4 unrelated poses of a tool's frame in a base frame.
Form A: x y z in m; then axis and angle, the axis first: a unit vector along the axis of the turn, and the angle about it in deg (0 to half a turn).
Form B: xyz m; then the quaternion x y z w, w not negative. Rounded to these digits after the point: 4 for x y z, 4 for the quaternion.
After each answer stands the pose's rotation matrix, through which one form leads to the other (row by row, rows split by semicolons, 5 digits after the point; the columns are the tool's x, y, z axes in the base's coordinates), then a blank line. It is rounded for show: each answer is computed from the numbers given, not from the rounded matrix.
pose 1, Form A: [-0.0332 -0.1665 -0.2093 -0.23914 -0.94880 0.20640 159.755]
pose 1, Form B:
[-0.0332 -0.1665 -0.2093 -0.2354 -0.9340 0.2032 0.1758]
-0.82738 0.36835 -0.42398; 0.51119 0.80659 -0.29681; 0.23265 -0.46231 -0.85565

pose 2, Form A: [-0.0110 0.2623 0.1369 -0.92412 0.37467 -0.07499 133.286]
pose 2, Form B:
[-0.0110 0.2623 0.1369 -0.8484 0.3440 -0.0688 0.3965]
0.75389 -0.52905 0.38955; -0.63823 -0.44901 0.62534; -0.15592 -0.72007 -0.67616

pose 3, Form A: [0.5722 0.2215 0.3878 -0.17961 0.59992 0.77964 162.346]
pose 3, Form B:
[0.5722 0.2215 0.3878 -0.1775 0.5928 0.7704 0.1535]
-0.88991 -0.44687 -0.09153; 0.02601 -0.25005 0.96788; -0.45540 0.85894 0.23414

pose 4, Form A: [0.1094 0.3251 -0.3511 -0.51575 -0.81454 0.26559 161.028]
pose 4, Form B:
[0.1094 0.3251 -0.3511 -0.5087 -0.8034 0.2620 0.1648]
-0.42814 0.73102 -0.53132; 0.90371 0.34522 -0.25324; -0.00170 -0.58858 -0.80843

